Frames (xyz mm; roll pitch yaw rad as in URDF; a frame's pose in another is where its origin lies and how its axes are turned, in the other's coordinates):
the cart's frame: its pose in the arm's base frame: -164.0 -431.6 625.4 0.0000 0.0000 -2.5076
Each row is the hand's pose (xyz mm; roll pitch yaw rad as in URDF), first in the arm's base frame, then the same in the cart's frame.
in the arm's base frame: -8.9 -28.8 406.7 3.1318 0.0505 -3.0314
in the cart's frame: -363.6 -232.6 -218.7 3.1318 0.0505 -0.5238
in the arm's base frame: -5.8 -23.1 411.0 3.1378 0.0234 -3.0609
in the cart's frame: -369.4 -235.4 -214.4 3.1378 0.0234 -0.5533
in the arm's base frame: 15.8 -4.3 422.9 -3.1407 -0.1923 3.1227
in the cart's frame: -398.0 -237.8 -202.5 -3.1407 -0.1923 -0.6529
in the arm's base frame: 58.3 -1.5 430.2 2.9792 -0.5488 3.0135
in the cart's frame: -433.9 -214.8 -195.2 2.9792 -0.5488 -0.7621
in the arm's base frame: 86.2 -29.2 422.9 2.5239 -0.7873 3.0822
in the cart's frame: -439.9 -176.0 -202.5 2.5239 -0.7873 -0.6934
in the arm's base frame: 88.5 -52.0 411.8 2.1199 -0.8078 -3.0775
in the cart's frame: -428.3 -156.3 -213.6 2.1199 -0.8078 -0.5699
